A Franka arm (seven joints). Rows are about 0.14 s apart.
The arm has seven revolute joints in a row. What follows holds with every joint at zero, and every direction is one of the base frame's. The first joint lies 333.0 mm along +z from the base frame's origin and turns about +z. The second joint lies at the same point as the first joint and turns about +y. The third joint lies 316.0 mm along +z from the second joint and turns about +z. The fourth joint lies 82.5 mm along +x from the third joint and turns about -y. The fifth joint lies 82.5 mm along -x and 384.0 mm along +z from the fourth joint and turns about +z. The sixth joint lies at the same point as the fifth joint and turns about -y. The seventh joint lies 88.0 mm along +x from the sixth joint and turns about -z. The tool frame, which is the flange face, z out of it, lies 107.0 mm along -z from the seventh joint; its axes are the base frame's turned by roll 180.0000, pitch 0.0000 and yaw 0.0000 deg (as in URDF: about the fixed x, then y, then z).
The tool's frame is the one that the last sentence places.
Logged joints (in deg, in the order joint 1, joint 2, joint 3, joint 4, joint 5, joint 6, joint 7), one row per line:
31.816 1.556 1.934 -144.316 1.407 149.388 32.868
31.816 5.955 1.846 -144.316 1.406 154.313 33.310
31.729 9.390 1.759 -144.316 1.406 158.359 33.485
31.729 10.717 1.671 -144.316 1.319 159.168 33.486
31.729 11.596 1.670 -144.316 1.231 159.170 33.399
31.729 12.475 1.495 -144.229 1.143 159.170 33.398
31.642 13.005 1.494 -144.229 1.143 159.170 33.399
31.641 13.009 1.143 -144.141 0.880 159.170 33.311
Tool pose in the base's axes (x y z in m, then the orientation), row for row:
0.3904 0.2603 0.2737 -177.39 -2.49 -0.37
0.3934 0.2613 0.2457 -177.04 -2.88 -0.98
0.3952 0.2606 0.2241 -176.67 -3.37 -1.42
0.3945 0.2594 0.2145 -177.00 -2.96 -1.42
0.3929 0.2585 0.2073 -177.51 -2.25 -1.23
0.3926 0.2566 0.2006 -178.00 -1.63 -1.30
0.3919 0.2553 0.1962 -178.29 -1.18 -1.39
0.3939 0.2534 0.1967 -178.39 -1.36 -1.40
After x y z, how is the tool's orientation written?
As angles about the fixed x, y, z axes (roll, pitch, yaw), in degrees.
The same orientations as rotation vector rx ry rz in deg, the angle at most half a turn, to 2 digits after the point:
-177.36 0.48 -3.87
-177.00 1.40 -4.49
-176.62 2.04 -5.26
-176.97 2.07 -4.63
-177.49 1.83 -3.53
-177.99 1.98 -2.57
-178.28 2.14 -1.87
-178.38 2.15 -2.15

